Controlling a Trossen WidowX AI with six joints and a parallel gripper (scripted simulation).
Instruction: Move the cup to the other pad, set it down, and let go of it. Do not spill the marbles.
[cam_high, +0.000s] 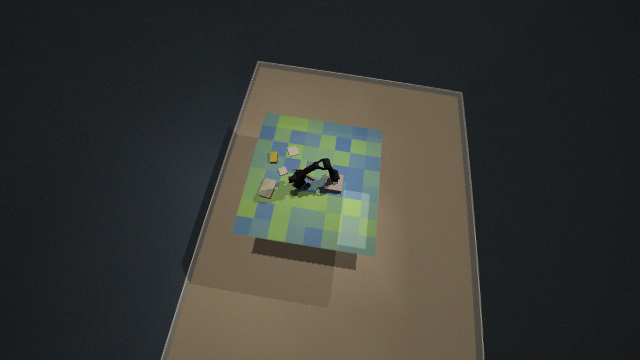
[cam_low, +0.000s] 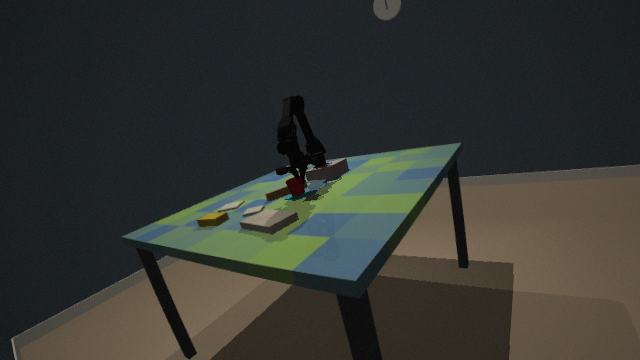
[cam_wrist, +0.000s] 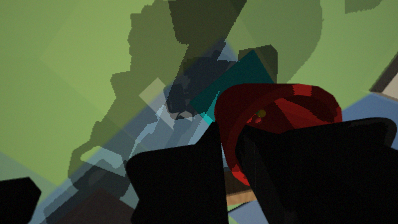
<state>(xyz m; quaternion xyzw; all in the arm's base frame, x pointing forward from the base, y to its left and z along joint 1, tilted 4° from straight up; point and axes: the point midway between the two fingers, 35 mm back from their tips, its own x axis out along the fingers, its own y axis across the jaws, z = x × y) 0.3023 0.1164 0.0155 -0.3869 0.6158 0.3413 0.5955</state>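
Now: gripper tip 30 mm short of the red cup and 20 mm to the left of it. Round my gripper tip: flat teal pad 30 mm ahead, 20 mm to the right, 50 mm below; then marble 40 mm ahead, 30 mm to the right, 20 mm below; then long wooden bar 10 mm behind, 110 mm to the right, 30 mm below.
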